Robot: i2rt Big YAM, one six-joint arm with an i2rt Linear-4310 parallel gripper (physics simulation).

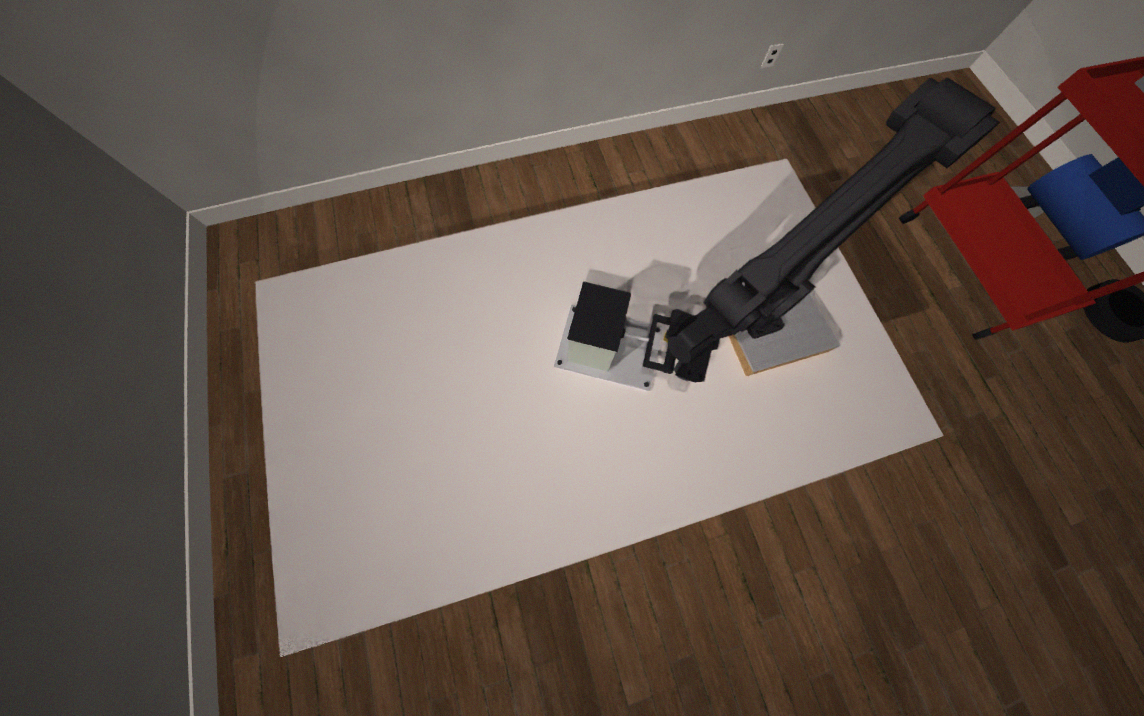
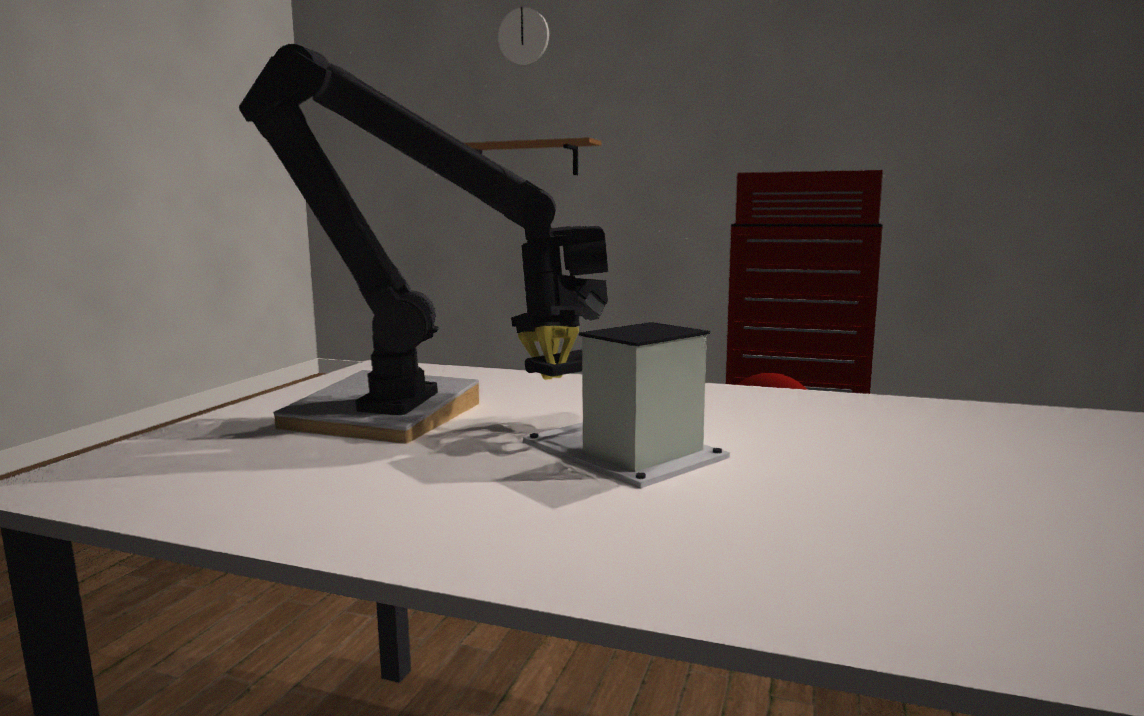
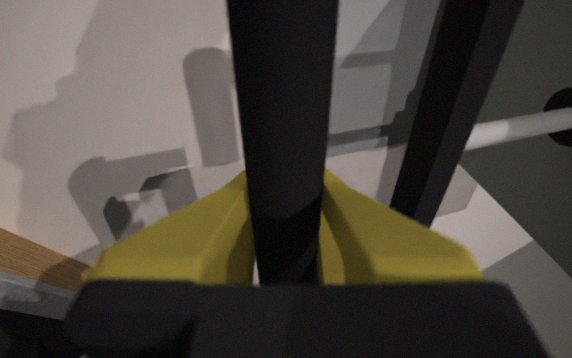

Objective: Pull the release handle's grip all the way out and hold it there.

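The release handle (image 1: 658, 368) (image 2: 570, 364) (image 3: 285, 100) is a black rectangular frame with a thick grip bar. It stands off the side of a pale green box (image 1: 590, 354) (image 2: 642, 396) with a black lid, joined to it by a silver rod (image 3: 520, 129); a length of bare rod shows. The box stands on a grey base plate (image 1: 625, 379) (image 2: 691, 461) on the table. My gripper (image 1: 669, 339) (image 2: 550, 371) (image 3: 285, 178) points down with its yellow fingers shut on the grip bar, one on each side. The far end of the rod's travel is hidden inside the box.
The arm's base sits on a grey-topped wooden block (image 1: 788, 337) (image 2: 459, 401) on the white table (image 1: 421, 464) (image 2: 843, 523), on the handle's side of the box. A red cart (image 1: 1008, 249) and a red tool chest (image 2: 805, 278) stand beyond the table.
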